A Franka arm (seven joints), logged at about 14 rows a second.
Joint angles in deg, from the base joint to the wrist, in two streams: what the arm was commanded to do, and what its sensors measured. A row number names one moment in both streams.
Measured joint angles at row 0:
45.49, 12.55, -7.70, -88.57, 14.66, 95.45, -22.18
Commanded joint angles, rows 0 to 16:
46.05, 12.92, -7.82, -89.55, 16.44, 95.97, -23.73
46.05, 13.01, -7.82, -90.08, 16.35, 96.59, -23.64
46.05, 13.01, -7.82, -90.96, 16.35, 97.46, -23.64
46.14, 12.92, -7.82, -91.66, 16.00, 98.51, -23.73
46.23, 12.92, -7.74, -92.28, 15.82, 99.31, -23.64
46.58, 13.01, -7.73, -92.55, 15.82, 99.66, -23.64
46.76, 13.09, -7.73, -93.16, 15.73, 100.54, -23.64
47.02, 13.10, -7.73, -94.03, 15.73, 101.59, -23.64
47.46, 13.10, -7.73, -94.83, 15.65, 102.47, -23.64
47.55, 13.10, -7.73, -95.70, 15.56, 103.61, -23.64
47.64, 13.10, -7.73, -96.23, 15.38, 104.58, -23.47
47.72, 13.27, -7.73, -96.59, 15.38, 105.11, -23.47
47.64, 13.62, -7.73, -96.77, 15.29, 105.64, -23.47
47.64, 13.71, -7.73, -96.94, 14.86, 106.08, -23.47
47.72, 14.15, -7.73, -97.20, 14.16, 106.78, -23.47
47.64, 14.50, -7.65, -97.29, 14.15, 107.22, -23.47
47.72, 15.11, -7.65, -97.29, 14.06, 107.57, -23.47
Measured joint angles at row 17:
47.36, 14.28, -7.42, -96.98, 14.58, 106.02, -22.22
